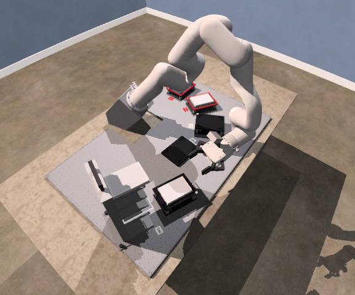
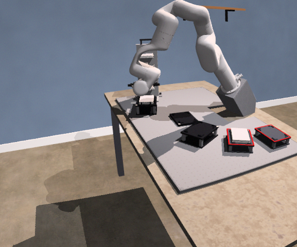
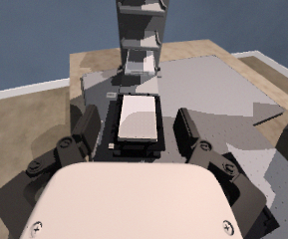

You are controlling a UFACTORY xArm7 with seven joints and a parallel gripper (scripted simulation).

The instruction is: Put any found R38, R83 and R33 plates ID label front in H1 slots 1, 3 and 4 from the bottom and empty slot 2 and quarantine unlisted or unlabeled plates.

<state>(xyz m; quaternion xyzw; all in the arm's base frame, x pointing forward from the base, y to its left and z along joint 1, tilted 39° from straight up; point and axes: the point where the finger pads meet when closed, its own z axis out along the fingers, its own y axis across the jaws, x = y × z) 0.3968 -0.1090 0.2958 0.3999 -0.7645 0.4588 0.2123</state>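
The RG deck label is 19 cm below my hand. Round my hand: plate hotel H1 (37 cm to the right, 4 cm behind, 1 cm below); pale plate (29 cm to the right, 9 cm below, 3 cm behind); H1 deck label (25 cm to the right, 19 cm below, 7 cm ahead).
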